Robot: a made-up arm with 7 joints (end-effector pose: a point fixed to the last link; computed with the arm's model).
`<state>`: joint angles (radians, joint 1 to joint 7).
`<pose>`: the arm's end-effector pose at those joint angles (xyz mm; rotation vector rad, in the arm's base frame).
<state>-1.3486 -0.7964 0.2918 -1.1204 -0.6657 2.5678 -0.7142</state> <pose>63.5 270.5 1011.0 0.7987 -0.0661 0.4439</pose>
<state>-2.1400 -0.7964 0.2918 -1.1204 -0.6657 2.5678 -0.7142</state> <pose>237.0 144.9 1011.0 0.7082 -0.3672 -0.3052</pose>
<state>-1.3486 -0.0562 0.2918 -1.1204 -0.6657 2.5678 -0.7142</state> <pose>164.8 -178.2 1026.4 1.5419 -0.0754 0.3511</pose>
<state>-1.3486 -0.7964 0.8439 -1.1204 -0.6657 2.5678 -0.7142</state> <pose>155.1 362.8 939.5 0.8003 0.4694 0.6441</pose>
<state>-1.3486 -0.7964 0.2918 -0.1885 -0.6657 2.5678 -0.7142</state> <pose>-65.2 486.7 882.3 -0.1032 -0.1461 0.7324</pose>
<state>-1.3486 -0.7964 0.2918 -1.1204 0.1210 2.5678 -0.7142</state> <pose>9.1 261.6 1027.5 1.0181 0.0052 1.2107</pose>
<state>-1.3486 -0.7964 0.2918 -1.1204 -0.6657 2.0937 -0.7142</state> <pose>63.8 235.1 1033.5 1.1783 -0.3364 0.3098</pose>
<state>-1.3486 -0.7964 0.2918 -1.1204 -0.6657 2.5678 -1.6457</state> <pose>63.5 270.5 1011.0 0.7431 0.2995 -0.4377</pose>
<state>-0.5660 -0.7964 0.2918 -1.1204 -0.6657 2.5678 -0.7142</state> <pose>-145.7 236.5 1011.0 0.8062 0.2571 1.1816</pose>
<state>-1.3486 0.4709 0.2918 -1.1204 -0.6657 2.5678 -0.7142</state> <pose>225.1 -445.0 839.2 2.0678 -0.0783 0.2509</pose>
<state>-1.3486 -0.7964 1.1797 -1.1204 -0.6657 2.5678 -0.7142</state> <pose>175.6 427.8 879.3 0.7802 0.7993 0.7551</pose>
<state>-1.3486 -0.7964 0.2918 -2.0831 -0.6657 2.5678 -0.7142</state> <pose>147.5 22.5 883.5 1.6922 0.0358 0.0423</pose>
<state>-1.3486 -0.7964 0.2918 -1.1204 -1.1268 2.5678 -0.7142</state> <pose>91.3 255.5 997.7 0.6408 -0.1019 0.0044</pose>
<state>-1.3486 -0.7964 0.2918 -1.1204 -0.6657 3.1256 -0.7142</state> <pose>52.7 294.7 969.6 0.3355 0.2394 0.5727</pose>
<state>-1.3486 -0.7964 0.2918 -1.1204 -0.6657 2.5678 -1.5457</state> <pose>63.5 270.5 1011.0 0.7547 0.2611 -0.3431</pose>
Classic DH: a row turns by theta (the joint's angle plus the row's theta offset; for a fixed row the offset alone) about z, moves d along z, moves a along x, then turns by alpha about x. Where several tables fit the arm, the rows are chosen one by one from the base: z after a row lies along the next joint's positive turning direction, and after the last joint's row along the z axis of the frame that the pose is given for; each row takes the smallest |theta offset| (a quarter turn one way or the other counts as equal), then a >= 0, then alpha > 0; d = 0 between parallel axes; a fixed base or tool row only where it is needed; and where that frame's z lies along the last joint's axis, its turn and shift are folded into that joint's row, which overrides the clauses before.
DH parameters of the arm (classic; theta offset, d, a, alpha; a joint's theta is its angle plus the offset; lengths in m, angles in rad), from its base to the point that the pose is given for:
joint 1: 0 0.4259 0 -1.5708
joint 2: 0 0 0 1.5708
joint 3: 0 0.3591 0.0522 1.5708
joint 4: 0 0 -0.0528 -1.5708
joint 5: 0 0.2455 0 1.5708
joint 6: 0 0 0.0893 1.5708
joint 7: 0 0 0 0

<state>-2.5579 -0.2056 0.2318 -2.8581 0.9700 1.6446 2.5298</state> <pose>-128.5 -133.6 518.5 2.0061 0.8106 1.1992</pose>
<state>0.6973 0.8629 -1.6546 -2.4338 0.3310 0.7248 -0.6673</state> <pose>227.3 -127.0 503.4 -1.6047 1.0187 1.3618</pose>
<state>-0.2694 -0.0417 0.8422 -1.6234 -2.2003 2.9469 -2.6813</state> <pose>212.0 233.9 778.6 -1.3970 0.7258 -1.0802</pose>
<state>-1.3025 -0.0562 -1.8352 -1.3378 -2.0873 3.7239 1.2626</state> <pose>-245.6 -43.0 845.2 1.0013 -1.2914 -0.2336</pose>
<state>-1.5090 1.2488 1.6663 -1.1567 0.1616 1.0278 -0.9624</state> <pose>369.3 -435.1 620.8 -1.4374 -1.0986 -0.6367</pose>
